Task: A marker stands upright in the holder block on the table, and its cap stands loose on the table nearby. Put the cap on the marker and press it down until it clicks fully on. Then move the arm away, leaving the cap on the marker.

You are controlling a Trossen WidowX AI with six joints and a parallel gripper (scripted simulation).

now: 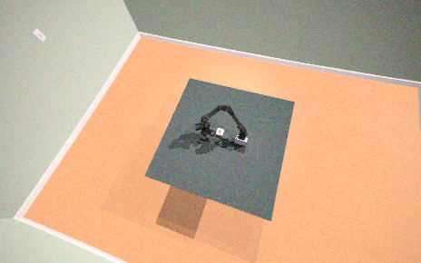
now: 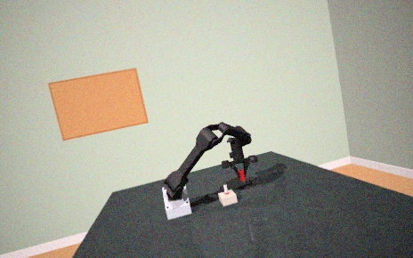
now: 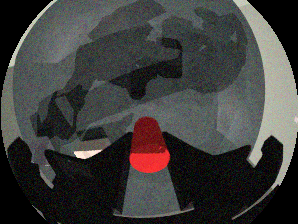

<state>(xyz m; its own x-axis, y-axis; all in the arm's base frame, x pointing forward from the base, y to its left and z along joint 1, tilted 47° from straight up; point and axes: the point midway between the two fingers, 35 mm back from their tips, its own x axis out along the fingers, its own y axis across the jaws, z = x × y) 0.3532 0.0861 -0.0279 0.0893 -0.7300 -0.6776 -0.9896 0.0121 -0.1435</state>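
Right now the pale holder block is 110 mm behind my gripper tip, 80 mm to the right of it and 60 mm below it. The rest, counted from my gripper tip: red cap (10 mm above).
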